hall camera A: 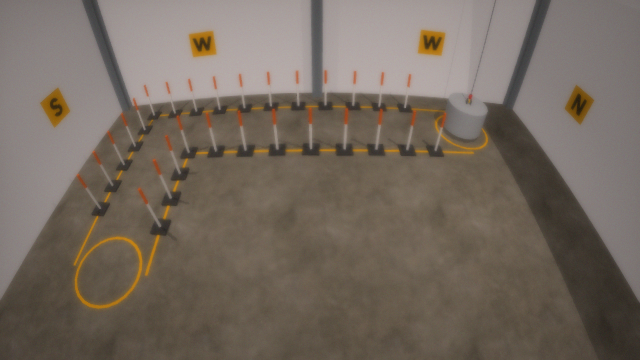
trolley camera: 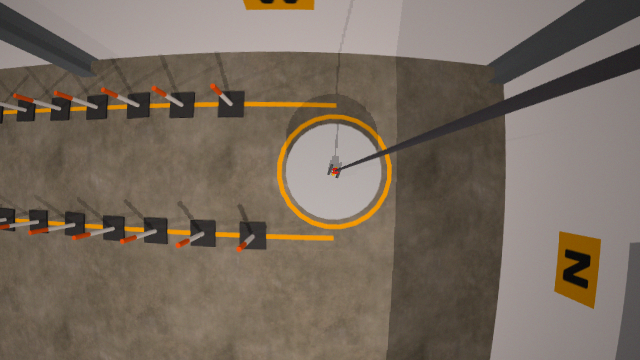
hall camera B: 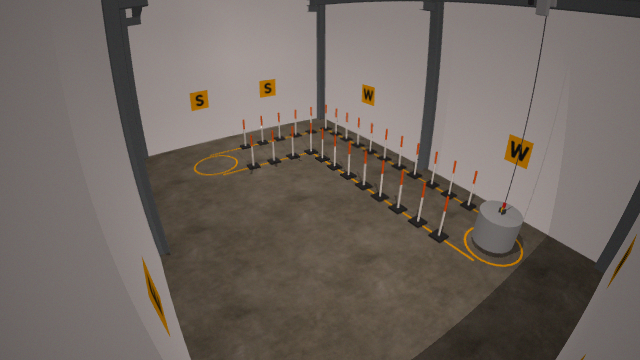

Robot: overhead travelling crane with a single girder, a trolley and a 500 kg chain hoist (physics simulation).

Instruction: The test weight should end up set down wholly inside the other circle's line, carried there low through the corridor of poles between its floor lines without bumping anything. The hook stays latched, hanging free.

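The grey cylindrical test weight (hall camera A: 465,121) (hall camera B: 496,233) (trolley camera: 310,195) hangs upright and low, a small gap above the floor, over the circle (hall camera A: 470,148) (hall camera B: 501,265) (trolley camera: 334,227) near the N wall. In the trolley camera it shows inside that circle's line all round. My hook (hall camera A: 469,99) (hall camera B: 503,208) (trolley camera: 335,171) is shut on the weight at its top middle; the latch is too small to make out. The second circle (hall camera A: 141,265) (hall camera B: 215,174) lies at the S end of the corridor. The hoist chain (hall camera B: 525,120) looks taut.
Two rows of red-and-white poles on black bases line an L-shaped corridor with yellow floor lines (hall camera A: 457,152) (trolley camera: 300,237). The nearest poles (hall camera B: 442,220) (trolley camera: 231,104) stand on the S side of the weight. The W wall (hall camera B: 550,150) and N wall (trolley camera: 530,200) are close by.
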